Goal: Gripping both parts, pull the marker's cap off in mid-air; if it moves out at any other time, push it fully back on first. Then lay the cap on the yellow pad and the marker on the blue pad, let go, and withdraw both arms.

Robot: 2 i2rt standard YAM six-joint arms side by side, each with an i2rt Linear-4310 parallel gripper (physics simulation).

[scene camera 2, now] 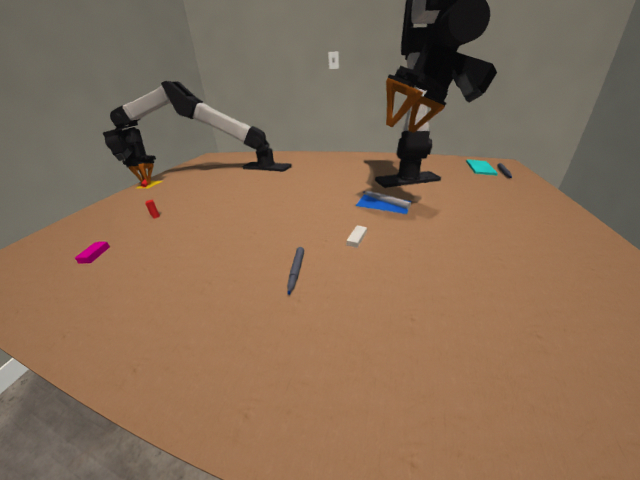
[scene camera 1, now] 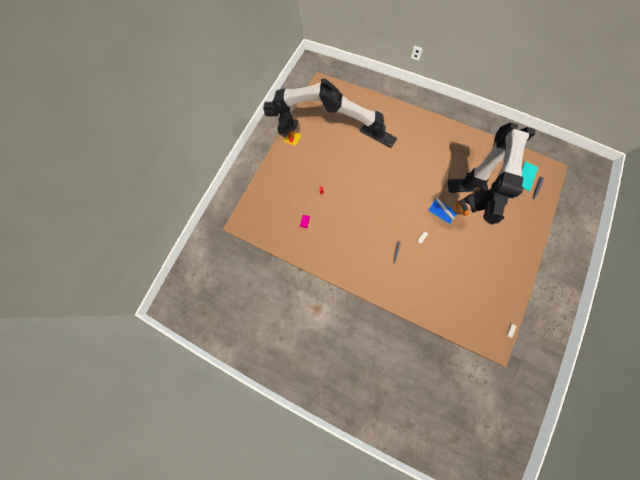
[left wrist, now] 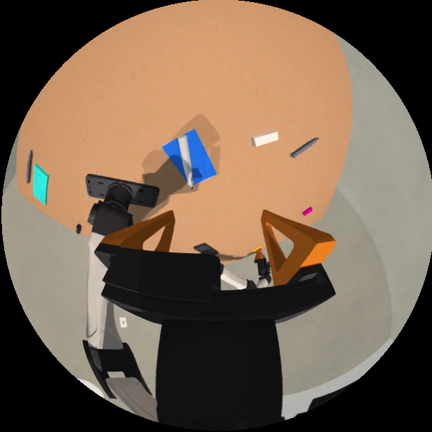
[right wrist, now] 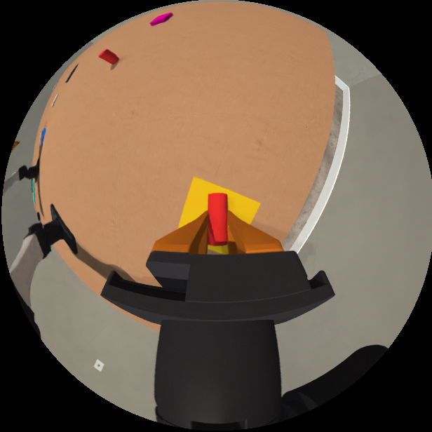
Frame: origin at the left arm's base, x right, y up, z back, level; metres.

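Seen in the pictures: left gripper, fingertip midpoint: [scene camera 2: 400,129] [scene camera 1: 460,205]; right gripper, fingertip midpoint: [scene camera 2: 146,183] [scene camera 1: 291,138]; left arm's base, origin of the base link: [scene camera 2: 408,180] [scene camera 1: 467,185]; right arm's base, origin of the base link: [scene camera 2: 266,167] [scene camera 1: 378,135].
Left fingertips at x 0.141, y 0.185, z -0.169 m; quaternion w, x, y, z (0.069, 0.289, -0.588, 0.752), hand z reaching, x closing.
Note:
Pixels of each thing's top centre, then the offset from my left fingertips to it.
- grey-white marker, middle of its top: [scene camera 2: 385,195] [scene camera 1: 445,207] dx -0.001, dy -0.167, dz +0.048 m
- blue pad, middle of its top: [scene camera 2: 383,203] [scene camera 1: 442,211] dx +0.006, dy -0.184, dz +0.037 m
- red cap, middle of its top: [scene camera 2: 143,177] [scene camera 1: 290,135] dx +0.766, dy -0.151, dz +0.507 m
- yellow pad, middle of its top: [scene camera 2: 149,184] [scene camera 1: 292,138] dx +0.761, dy -0.184, dz +0.514 m
- red cylinder, middle of its top: [scene camera 2: 148,201] [scene camera 1: 321,188] dx +0.609, dy -0.137, dz +0.174 m
- magenta block, middle of its top: [scene camera 2: 91,249] [scene camera 1: 304,221] dx +0.700, dy -0.170, dz +0.019 m
- white block, middle of its top: [scene camera 2: 357,233] [scene camera 1: 422,237] dx +0.126, dy -0.173, dz -0.094 m
- dark pen, middle of its top: [scene camera 2: 294,266] [scene camera 1: 396,252] dx +0.259, dy -0.170, dz -0.162 m
- cyan pad, middle of its top: [scene camera 2: 481,165] [scene camera 1: 527,175] dx -0.465, dy -0.177, dz +0.206 m
The grey-white marker [scene camera 1: 444,209] [scene camera 2: 387,198] [left wrist: 184,155] lies uncapped across the blue pad [scene camera 1: 439,213] [scene camera 2: 379,205] [left wrist: 202,160], its narrow tip reaching the pad's edge. My left gripper [scene camera 1: 461,209] [scene camera 2: 402,127] [left wrist: 217,214] is open and empty, well above the table near the blue pad. My right gripper [scene camera 1: 291,135] [scene camera 2: 144,180] [right wrist: 217,215] is shut on the red cap [scene camera 1: 291,137] [scene camera 2: 144,183] [right wrist: 217,202], low over the yellow pad [scene camera 1: 295,141] [scene camera 2: 156,183] [right wrist: 197,197]. Whether the cap touches the pad is hard to tell.
Another red cylinder [scene camera 1: 321,190] [scene camera 2: 152,208] [right wrist: 108,56] and a magenta block [scene camera 1: 305,221] [scene camera 2: 92,252] lie on the table. A white block [scene camera 1: 422,237] [scene camera 2: 356,235] and a dark pen [scene camera 1: 397,252] [scene camera 2: 295,271] lie near the blue pad. A cyan pad [scene camera 2: 481,167] lies at the back right.

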